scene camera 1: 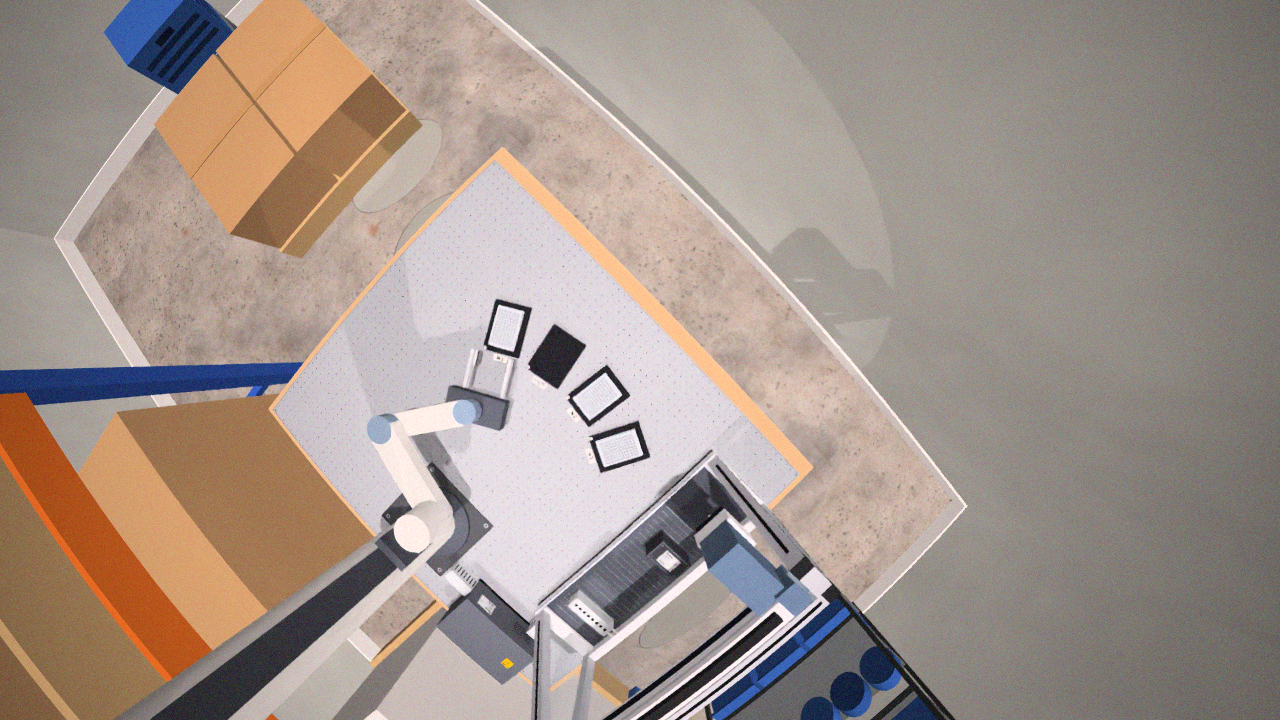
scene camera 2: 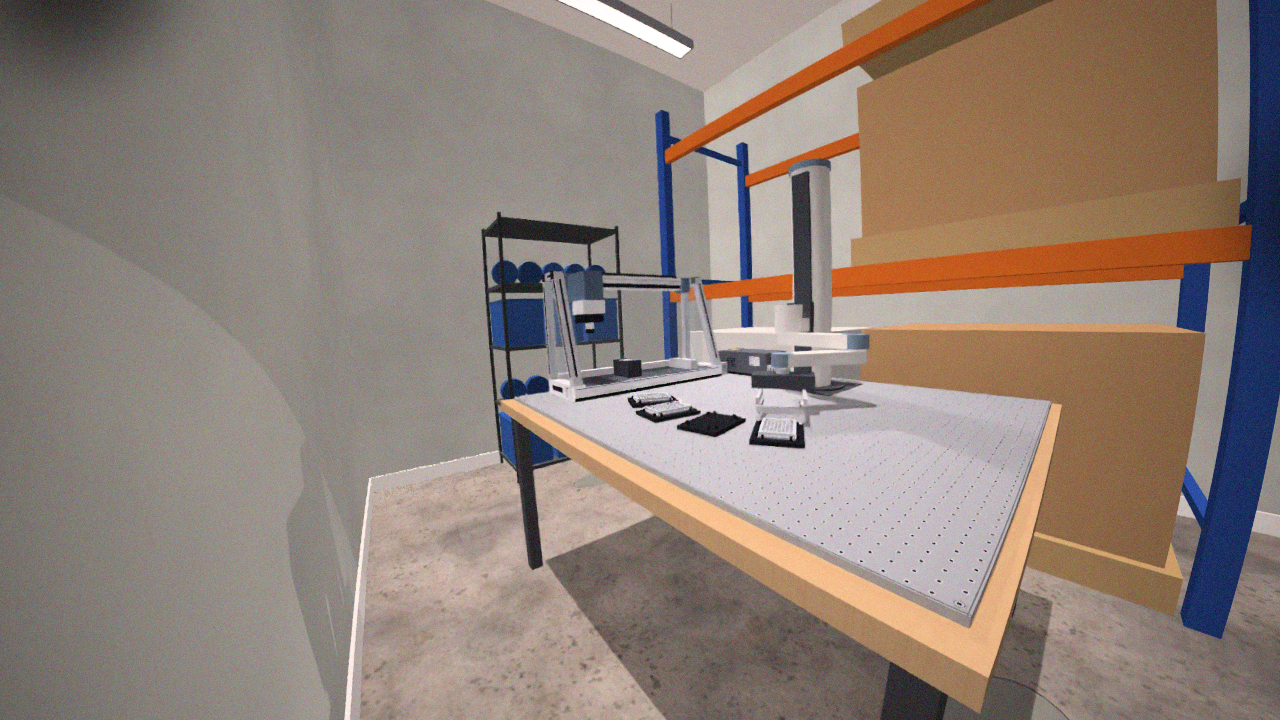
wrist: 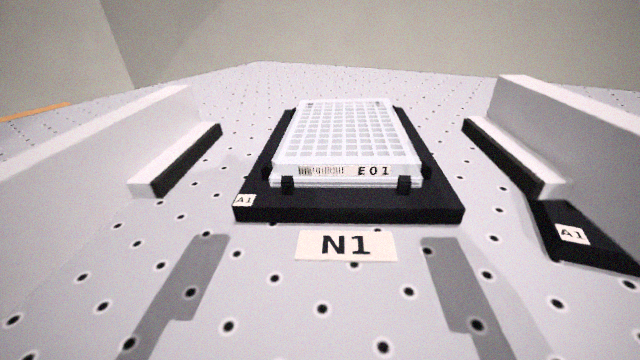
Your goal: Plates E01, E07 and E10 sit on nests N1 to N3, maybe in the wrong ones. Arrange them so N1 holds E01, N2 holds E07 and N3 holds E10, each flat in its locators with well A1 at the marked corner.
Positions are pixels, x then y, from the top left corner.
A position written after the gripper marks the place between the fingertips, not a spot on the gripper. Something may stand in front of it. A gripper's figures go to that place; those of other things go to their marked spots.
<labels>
The gripper [scene camera 2: 780,402]: 102 cm from the lens. A black out nest [scene camera 2: 698,425]: 98 cm from the lens.
</labels>
